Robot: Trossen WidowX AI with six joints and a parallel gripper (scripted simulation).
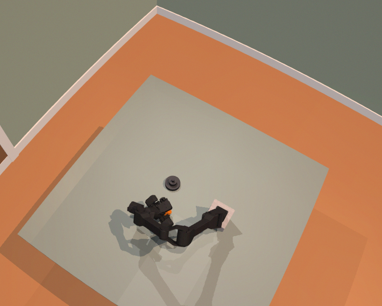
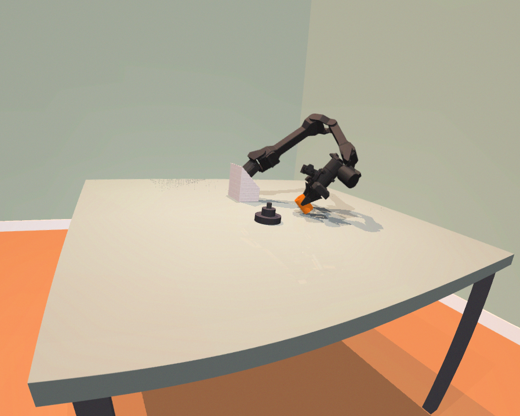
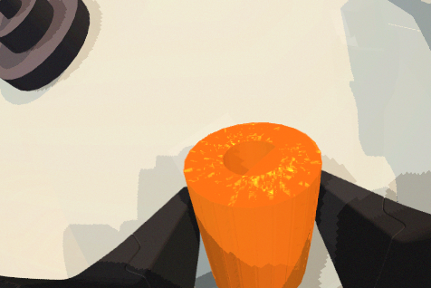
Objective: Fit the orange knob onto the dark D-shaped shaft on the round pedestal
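Now: gripper tip 60 mm short of the dark pedestal, 170 mm to the left of it and 10 mm above it. From my gripper tip the other things lie so: orange knob: 10 mm ahead, 10 mm to the left.
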